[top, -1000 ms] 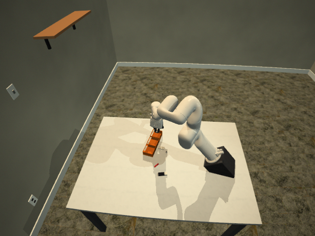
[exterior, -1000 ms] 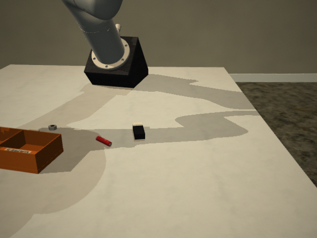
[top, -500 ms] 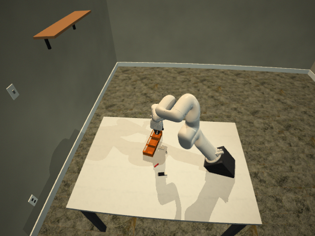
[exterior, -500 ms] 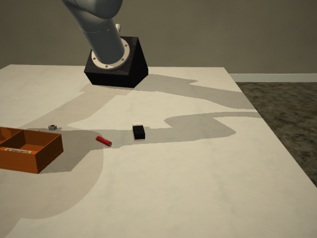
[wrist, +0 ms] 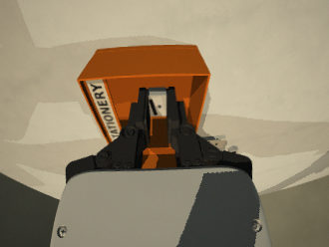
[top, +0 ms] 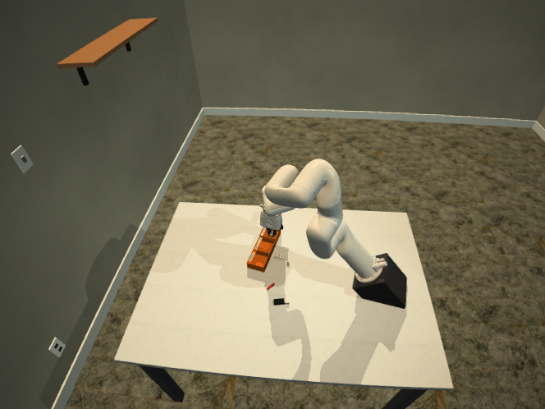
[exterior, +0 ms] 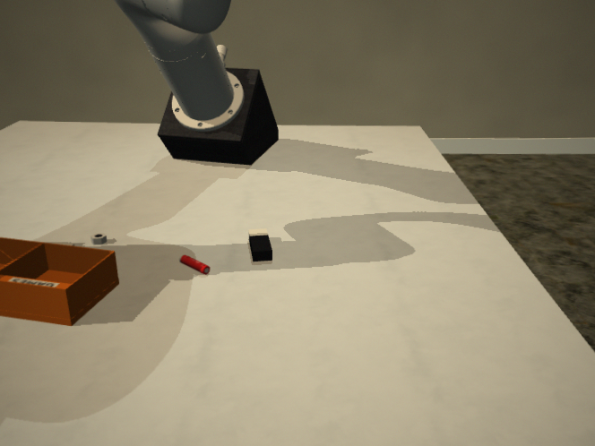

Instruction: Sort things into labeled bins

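My gripper is now 340 mm to the right of the black thing, 140 mm past it and 40 mm above it. From my hand the other things lie so: white domino 110 mm to the left, 60 mm behind, 40 mm below; grey ribbed block 10 mm below; grey nut 140 mm to the left, 120 mm behind, 40 mm below.
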